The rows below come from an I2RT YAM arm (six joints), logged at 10 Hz.
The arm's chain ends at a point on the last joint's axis. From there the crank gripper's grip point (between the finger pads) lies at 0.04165 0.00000 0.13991 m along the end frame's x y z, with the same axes.
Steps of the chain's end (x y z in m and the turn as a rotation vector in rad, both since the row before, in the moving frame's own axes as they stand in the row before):
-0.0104 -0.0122 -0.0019 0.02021 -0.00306 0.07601
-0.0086 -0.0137 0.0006 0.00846 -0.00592 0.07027
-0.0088 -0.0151 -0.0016 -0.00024 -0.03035 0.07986
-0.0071 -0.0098 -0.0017 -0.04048 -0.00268 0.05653
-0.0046 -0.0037 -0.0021 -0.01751 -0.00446 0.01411
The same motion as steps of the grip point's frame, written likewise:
-0.0108 -0.0119 -0.0018 0.02021 -0.00306 0.07601
-0.0095 -0.0120 0.0009 0.00846 -0.00592 0.07027
-0.0132 -0.0119 -0.0004 -0.00024 -0.03035 0.07986
-0.0077 -0.0018 -0.0018 -0.04048 -0.00268 0.05653
-0.0052 -0.0007 -0.0019 -0.01751 -0.00446 0.01411

